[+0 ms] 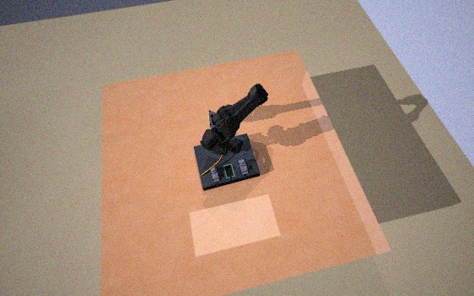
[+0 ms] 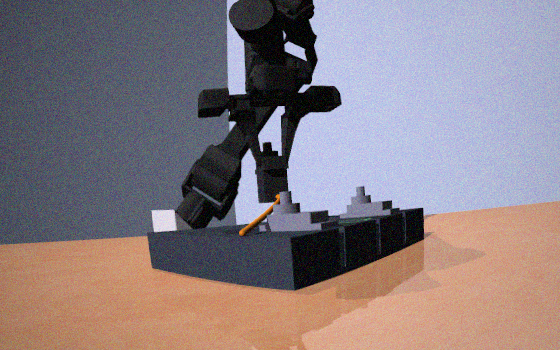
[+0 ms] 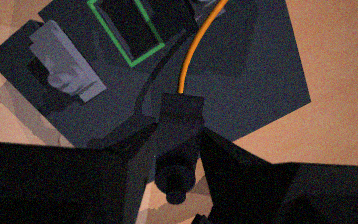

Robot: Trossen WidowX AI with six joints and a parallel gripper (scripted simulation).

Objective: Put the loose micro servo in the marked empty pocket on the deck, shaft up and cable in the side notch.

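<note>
My gripper tip is 10 cm above the dark robot deck and 1 cm past it.
</note>
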